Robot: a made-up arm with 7 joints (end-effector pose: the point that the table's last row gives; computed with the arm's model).
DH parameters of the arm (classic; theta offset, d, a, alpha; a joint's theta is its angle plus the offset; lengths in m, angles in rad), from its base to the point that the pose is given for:
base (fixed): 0 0 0 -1.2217
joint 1: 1.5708 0 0 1.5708
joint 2: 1.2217 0 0 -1.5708
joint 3: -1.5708 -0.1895 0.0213 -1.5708
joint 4: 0 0 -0.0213 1.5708
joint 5: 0 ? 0 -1.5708
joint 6: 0 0 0 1.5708
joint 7: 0 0 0 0
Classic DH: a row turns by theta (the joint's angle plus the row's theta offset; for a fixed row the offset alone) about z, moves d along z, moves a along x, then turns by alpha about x.
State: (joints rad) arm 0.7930 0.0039 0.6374 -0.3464 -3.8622 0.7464 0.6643
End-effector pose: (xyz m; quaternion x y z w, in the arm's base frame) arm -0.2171 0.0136 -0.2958 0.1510 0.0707 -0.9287 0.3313
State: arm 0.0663 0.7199 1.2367 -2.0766 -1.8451 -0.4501 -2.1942
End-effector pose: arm 0.0573 0.2141 0.0194 -0.4042 -0.8113 0.3186 0.2774
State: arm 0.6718 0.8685 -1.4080 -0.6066 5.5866 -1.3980 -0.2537
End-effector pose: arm -0.2055 0.1753 -0.2400 -0.6305 -0.2234 -0.5620 0.4865
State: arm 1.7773 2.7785 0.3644 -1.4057 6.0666 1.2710 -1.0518
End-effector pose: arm 0.1843 0.1742 -0.1719 -0.4592 -0.5047 0.6979 0.2175
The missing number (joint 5, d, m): -0.1758
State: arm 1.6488 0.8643 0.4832 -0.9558 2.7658 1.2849 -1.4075
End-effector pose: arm -0.2432 0.2406 -0.0364 -0.0560 -0.2233 0.3619 0.9033
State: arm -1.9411 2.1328 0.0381 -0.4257 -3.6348 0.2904 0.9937
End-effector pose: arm -0.1001 0.3146 0.1581 0.8441 0.4324 0.0020 0.3172
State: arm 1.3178 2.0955 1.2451 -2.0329 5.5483 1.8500 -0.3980
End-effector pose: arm 0.2070 0.0942 0.0251 0.9668 -0.0112 -0.1229 0.2240
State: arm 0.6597 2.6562 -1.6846 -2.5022 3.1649 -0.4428 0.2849
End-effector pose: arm -0.0523 0.1464 0.0097 0.4633 -0.0141 0.7464 0.4776
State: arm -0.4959 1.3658 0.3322 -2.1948 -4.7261 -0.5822 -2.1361
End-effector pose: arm 0.1495 0.0862 0.1104 -0.6640 0.7234 0.1321 0.1355
